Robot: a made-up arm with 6 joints.
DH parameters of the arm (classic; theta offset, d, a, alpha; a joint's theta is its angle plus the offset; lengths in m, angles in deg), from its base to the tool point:
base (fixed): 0 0.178 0 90
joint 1: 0 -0.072 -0.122 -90
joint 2: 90 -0.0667 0.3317 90
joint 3: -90 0.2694 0.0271 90
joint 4: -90 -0.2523 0.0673 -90
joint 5: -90 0.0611 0.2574 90
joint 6: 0 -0.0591 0.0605 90
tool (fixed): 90 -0.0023 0 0
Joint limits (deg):
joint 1: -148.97..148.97
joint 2: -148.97..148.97
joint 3: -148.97..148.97
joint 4: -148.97..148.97
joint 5: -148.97..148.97
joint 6: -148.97..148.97
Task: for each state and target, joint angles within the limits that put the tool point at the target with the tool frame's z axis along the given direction. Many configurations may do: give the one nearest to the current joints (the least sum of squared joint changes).
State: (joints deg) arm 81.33 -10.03 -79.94 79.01 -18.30 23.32
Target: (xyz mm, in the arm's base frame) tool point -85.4 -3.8 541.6 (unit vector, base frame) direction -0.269 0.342 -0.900
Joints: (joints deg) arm 104.60 -54.32 -97.76 133.70 -18.81 26.46
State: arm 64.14 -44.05 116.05 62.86 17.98 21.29
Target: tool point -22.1 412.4 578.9 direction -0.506 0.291 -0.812
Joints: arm 45.39 -21.33 147.89 74.15 48.28 4.63
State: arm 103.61 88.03 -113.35 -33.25 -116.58 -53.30
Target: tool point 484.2 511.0 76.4 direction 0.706 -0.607 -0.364
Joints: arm 133.24 109.48 -114.81 -9.36 -106.65 -29.42
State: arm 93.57 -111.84 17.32 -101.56 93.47 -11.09
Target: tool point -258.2 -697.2 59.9 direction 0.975 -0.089 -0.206
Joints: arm 96.20 -148.93 5.58 -109.28 102.70 -52.96
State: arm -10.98 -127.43 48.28 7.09 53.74 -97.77
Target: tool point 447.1 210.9 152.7 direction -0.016 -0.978 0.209
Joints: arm -22.21 -82.24 58.01 8.85 87.70 -81.98
